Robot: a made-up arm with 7 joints. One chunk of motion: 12 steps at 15 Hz.
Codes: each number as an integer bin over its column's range. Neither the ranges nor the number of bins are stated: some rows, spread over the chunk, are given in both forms.
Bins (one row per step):
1: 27 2 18 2 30 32 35
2: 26 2 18 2 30 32 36
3: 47 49 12 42 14 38 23
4: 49 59 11 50 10 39 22
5: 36 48 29 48 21 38 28
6: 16 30 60 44 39 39 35
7: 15 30 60 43 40 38 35
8: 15 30 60 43 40 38 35
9: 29 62 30 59 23 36 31
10: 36 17 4 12 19 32 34
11: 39 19 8 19 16 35 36
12: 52 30 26 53 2 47 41
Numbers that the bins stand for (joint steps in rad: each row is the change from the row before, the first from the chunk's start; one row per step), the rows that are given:
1: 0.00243 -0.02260 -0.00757 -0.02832 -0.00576 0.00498 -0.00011
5: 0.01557 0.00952 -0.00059 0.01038 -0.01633 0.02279 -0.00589
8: -0.01510 -0.00305 0.01910 0.00617 0.00598 0.02279 -0.00011
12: 0.03894 -0.00305 -0.00249 0.01459 -0.03865 0.04951 0.00484
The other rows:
2: 0.00097 -0.02260 -0.00757 -0.02832 -0.00576 0.00498 0.00071
3: 0.03163 0.01022 -0.01138 0.00533 -0.02456 0.02279 -0.01002
4: 0.03456 0.01721 -0.01202 0.01206 -0.02925 0.02576 -0.01084
6: -0.01363 -0.00305 0.01910 0.00702 0.00481 0.02576 -0.00011
7: -0.01510 -0.00305 0.01910 0.00617 0.00598 0.02279 -0.00011
9: 0.00535 0.01930 0.00005 0.01963 -0.01398 0.01686 -0.00341
10: 0.01557 -0.01213 -0.01646 -0.01990 -0.01868 0.00498 -0.00094
11: 0.01995 -0.01073 -0.01392 -0.01402 -0.02221 0.01389 0.00071

